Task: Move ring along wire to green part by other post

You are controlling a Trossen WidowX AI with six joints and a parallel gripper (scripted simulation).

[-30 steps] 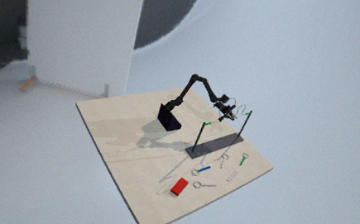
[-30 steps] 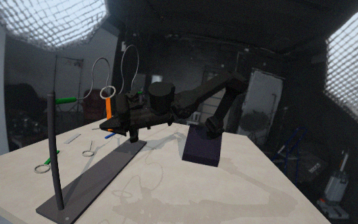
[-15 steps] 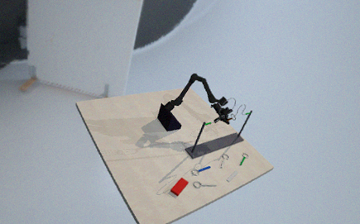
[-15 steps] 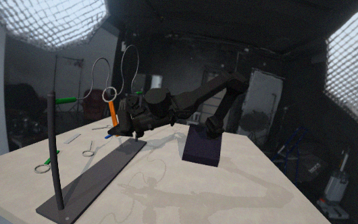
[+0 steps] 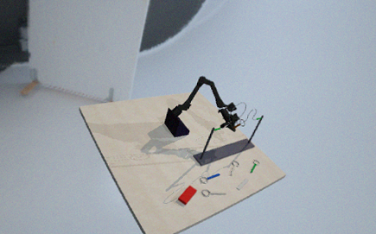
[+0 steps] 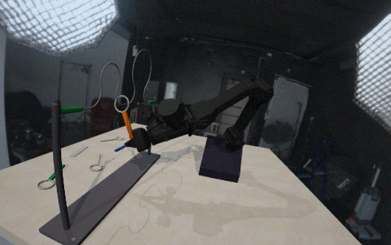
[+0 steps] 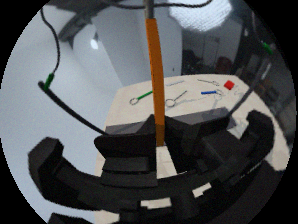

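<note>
My gripper tip is now 10 mm short of the orange-handled ring, 10 mm to the left of it and 90 mm below it. The rest, counted from my gripper tip: grey bar (360 mm ahead, 180 mm to the right, 170 mm below); then green-handled ring (270 mm ahead, 80 mm to the left, 170 mm below); then blue-handled ring (200 mm ahead, 390 mm to the right, 170 mm below).
</note>
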